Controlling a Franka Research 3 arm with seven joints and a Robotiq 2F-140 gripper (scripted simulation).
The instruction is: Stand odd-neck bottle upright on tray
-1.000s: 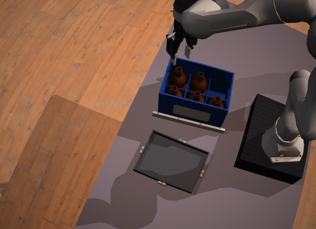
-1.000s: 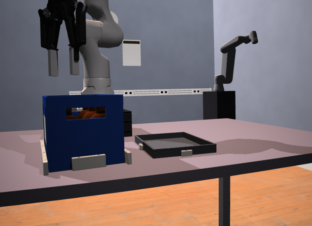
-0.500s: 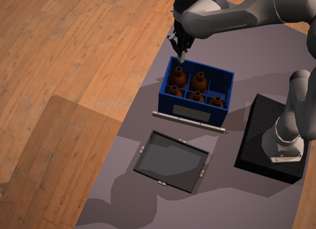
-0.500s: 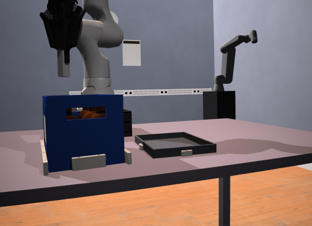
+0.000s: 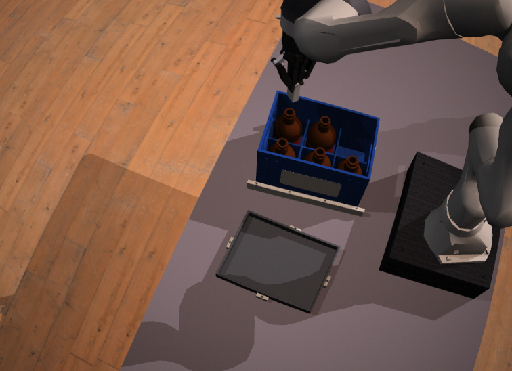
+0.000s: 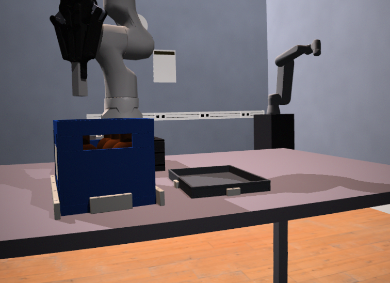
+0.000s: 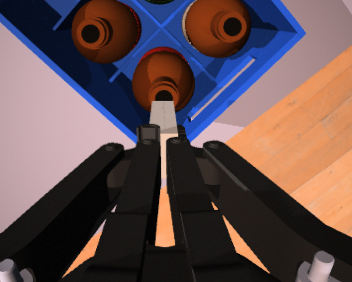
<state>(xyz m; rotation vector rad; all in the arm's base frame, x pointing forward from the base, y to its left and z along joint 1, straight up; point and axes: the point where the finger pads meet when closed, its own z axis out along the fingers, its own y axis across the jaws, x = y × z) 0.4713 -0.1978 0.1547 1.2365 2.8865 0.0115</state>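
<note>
The crate is 170 mm below my hand, 90 mm behind it and 50 mm to the left of it. The rest, counted from my hand: bottle 170 mm below, 170 mm behind, 90 mm to the left; dark tray 330 mm to the left, 240 mm below, 60 mm behind.
</note>
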